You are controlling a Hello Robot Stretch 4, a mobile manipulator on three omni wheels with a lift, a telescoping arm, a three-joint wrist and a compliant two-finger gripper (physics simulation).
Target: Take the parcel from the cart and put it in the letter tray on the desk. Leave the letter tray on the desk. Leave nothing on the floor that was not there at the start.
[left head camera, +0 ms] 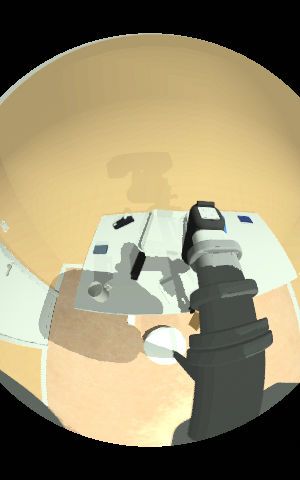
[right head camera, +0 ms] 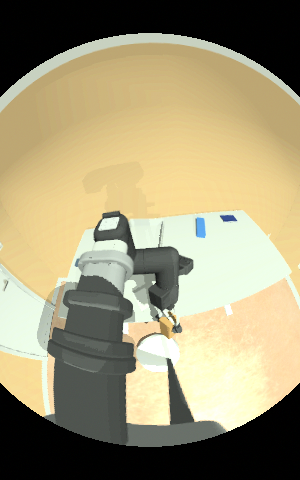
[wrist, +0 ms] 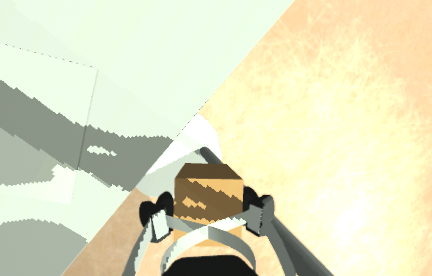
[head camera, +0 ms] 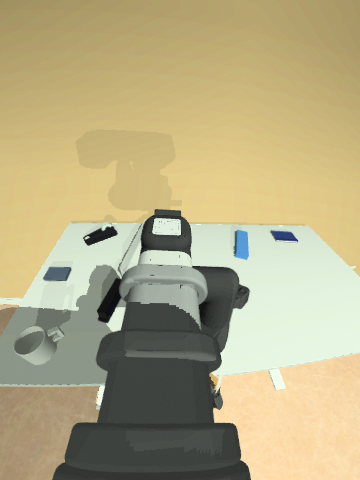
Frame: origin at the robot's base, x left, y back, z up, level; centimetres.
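Seen in the pictures: gripper, fingertip midpoint: (right head camera: pixel 168 325) (wrist: pixel 207 204); robot's base, origin of the base link: (left head camera: pixel 163 344) (right head camera: pixel 158 351) (wrist: pixel 170 145).
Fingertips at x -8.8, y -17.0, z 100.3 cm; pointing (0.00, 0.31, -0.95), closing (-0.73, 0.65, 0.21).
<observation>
Pixels of each thing's top centre, then the offset from my fingertips to it. "spot": a spot on its surface instead. Level surfaces: height alone.
- parcel, middle of its top: (wrist: pixel 228 234) (head camera: pixel 204 388) (right head camera: pixel 169 323) (left head camera: pixel 205 314) dx -0.4, dy +0.0, dz +5.8 cm
- white letter tray, middle of its top: (head camera: pixel 161 243) (left head camera: pixel 167 225) (right head camera: pixel 141 233) dx +11.8, dy -54.8, dz -1.6 cm
- desk, its level: dz -8.1 cm
- grey mug, surface spot: (head camera: pixel 35 345) spot: dx +47.7, dy -11.3, dz -7.3 cm
- black block, middle of its top: (head camera: pixel 110 294) (left head camera: pixel 137 262) dx +27.7, dy -27.7, dz -2.7 cm
- black object, middle of its top: (head camera: pixel 98 225) (left head camera: pixel 121 215) dx +43.9, dy -65.3, dz -1.1 cm
- blue bar, middle of its top: (head camera: pixel 242 241) (right head camera: pixel 200 224) dx -30.1, dy -63.4, dz -5.1 cm
- dark blue pad, middle of its top: (head camera: pixel 284 235) (right head camera: pixel 228 217) (left head camera: pixel 245 218) dx -60.0, dy -73.0, dz -6.9 cm
The parcel (head camera: pixel 214 382) (left head camera: pixel 194 320) (right head camera: pixel 166 327) (wrist: pixel 209 200) is an orange-brown box. My gripper (right head camera: pixel 168 324) (wrist: pixel 207 204) is shut on it, one fingertip on each side. Both are just outside the desk's front edge, over the floor side. The white letter tray (head camera: pixel 131 249) (left head camera: pixel 146 231) (right head camera: pixel 160 234) lies at the back of the desk (head camera: pixel 300 300) (left head camera: pixel 265 260) (right head camera: pixel 240 265) (wrist: pixel 200 40), left of its middle. My arm and wrist hide much of the tray in the head and right head views. I cannot make out the cart.
A grey mug (head camera: pixel 35 345) stands at the front left of the desk. A black block (head camera: pixel 109 300) lies near the tray's left front. A black object (head camera: pixel 100 234), a blue bar (head camera: pixel 241 244) and a dark blue pad (head camera: pixel 284 236) lie farther back. A white round top (left head camera: pixel 165 340) (right head camera: pixel 157 350) is in front.
</observation>
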